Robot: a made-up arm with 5 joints.
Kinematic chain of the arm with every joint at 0, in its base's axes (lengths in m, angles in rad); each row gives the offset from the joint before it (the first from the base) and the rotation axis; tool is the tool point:
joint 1: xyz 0 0 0.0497 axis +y
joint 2: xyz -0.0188 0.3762 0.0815 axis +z
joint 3: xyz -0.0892 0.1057 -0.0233 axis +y
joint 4: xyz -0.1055 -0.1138 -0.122 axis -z
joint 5: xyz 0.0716 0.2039 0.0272 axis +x
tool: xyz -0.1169 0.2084 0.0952
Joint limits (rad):
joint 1: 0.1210..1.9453
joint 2: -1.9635..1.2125
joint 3: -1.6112..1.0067
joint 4: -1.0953..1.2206
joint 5: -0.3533..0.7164
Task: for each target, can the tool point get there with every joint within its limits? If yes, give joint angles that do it. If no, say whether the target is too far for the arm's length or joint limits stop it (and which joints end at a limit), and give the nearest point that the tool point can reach.
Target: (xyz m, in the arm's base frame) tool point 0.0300 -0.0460 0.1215
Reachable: no: joint limits stop it (at a limit: joint 1, joint 2, joint 4, joint 5) | nearest point 0.0790 0.1159 0.1094 | short by 0.170 m
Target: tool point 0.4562 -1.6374 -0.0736
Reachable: no: too far | nearest point 0.2950 -0.1265 0.3278 | short by 1.572 m
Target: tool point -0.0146 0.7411 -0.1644
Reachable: yes | joints 1.7969 -1.2299 -0.6168 -0.0236 0.4581
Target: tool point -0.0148 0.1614 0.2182
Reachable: no: joint limits stop it (at a limit: joint 1, joint 2, joint 4, joint 5) | nearest point 0.0967 0.1323 0.1986 | short by 0.117 m
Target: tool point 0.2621 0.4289 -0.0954
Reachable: yes | joints 1.0902 -1.3757 -0.2946 0.7945 0.4157
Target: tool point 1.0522 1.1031 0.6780
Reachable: no: too far | nearest point 0.4812 0.7060 0.3443 | short by 0.771 m
